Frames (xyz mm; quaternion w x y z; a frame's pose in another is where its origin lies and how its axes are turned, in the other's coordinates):
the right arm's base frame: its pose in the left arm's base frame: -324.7 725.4 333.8 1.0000 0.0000 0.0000 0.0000
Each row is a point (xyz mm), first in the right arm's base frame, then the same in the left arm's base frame.
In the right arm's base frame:
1: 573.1 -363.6 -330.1
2: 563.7 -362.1 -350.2
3: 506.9 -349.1 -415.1
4: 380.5 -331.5 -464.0
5: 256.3 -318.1 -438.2
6: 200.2 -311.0 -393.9
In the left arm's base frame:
1: 248.4 361.8 3.7
2: 239.0 363.3 -16.4
3: 182.2 376.3 -81.3
4: 55.8 393.9 -130.2
5: -68.4 407.3 -104.4
6: -124.5 414.4 -60.1

